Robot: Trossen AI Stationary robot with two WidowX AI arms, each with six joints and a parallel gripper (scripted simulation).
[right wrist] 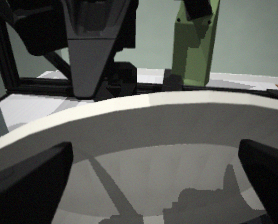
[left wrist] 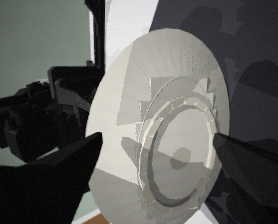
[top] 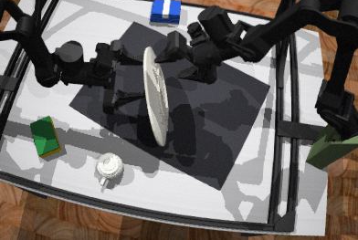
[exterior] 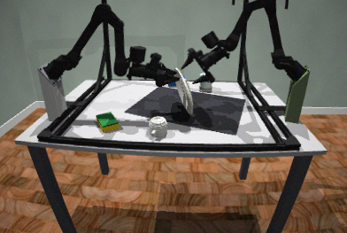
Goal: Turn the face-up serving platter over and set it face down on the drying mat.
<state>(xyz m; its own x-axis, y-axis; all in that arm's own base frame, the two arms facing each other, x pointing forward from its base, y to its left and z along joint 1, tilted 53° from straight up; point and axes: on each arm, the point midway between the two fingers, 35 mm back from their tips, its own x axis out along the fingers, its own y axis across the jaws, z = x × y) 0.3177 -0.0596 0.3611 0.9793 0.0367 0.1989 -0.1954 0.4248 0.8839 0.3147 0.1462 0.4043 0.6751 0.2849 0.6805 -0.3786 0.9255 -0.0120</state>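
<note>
The cream serving platter lies 5 cm ahead of my left hand, 3 cm to the right of it and 7 cm below it. The rest, counted from my left hand: green sponge 20 cm ahead, 36 cm to the right, 15 cm below; then mug 26 cm ahead, 15 cm to the right, 14 cm below; then dark drying mat 1 cm to the right, 18 cm below.
The cream serving platter lies 70 mm to the left of my right hand and 70 mm below it. The rest, counted from my right hand: green sponge 140 mm ahead, 260 mm to the right, 160 mm below; mug 210 mm ahead, 50 mm to the right, 140 mm below; dark drying mat 50 mm behind, 90 mm to the left, 180 mm below.
</note>
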